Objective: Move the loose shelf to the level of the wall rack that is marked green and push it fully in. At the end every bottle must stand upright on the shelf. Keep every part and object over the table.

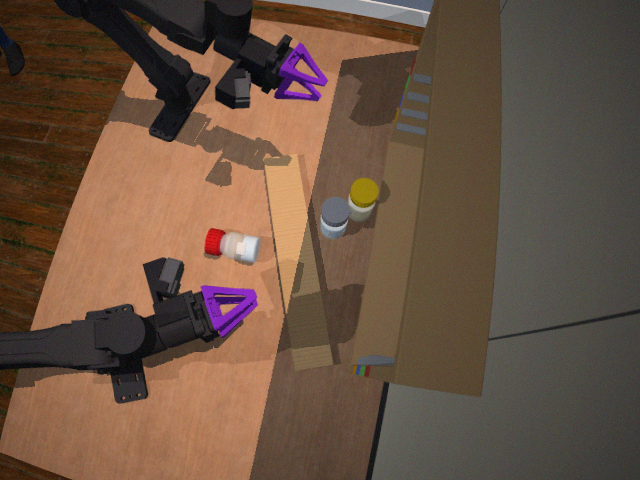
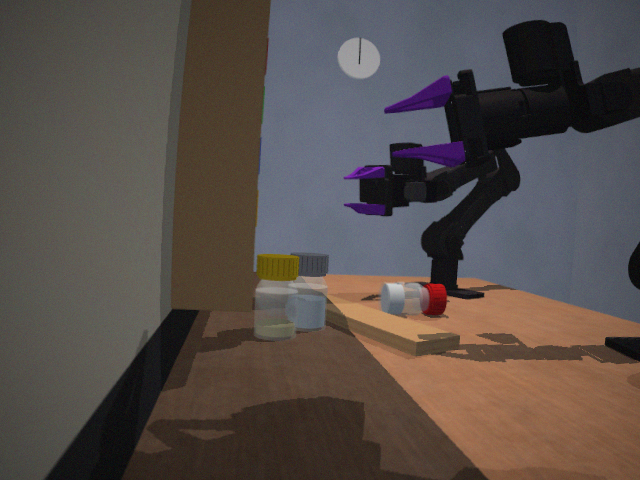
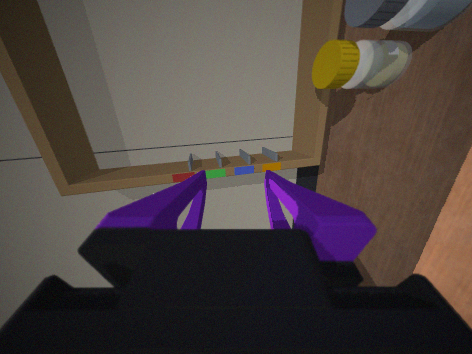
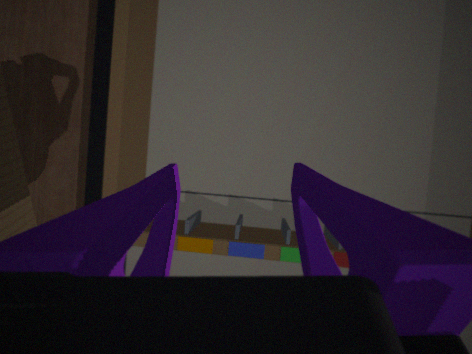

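The loose shelf [image 1: 289, 222] [image 2: 387, 326] [image 4: 20, 215] lies flat on the table. The wall rack [image 1: 460, 206] [image 2: 222, 155] [image 3: 312, 65] [image 4: 135, 100] has a green mark [image 2: 263, 104] [image 3: 215, 173] [image 4: 289, 254], second from the top. A red-capped bottle [image 1: 240, 246] [image 2: 413, 298] lies on its side. A grey-capped bottle [image 1: 334, 212] [image 2: 310, 310] and a yellow-capped bottle [image 1: 363, 193] [image 2: 276, 310] [image 3: 337, 65] stand upright on the table between shelf and rack. My left gripper [image 1: 323, 89] [image 2: 389, 132] [image 3: 235, 176] and right gripper [image 1: 255, 301] [image 2: 345, 191] [image 4: 236, 165] are partly open, empty, above the table.
The rack also has red [image 3: 183, 177], blue [image 3: 244, 170] and orange [image 3: 271, 166] marks, with small grey supports beside them. The rack stands along the table's [image 1: 305, 423] wall side. A dark gap [image 2: 124, 377] runs between table and wall. Arm shadows cross the table.
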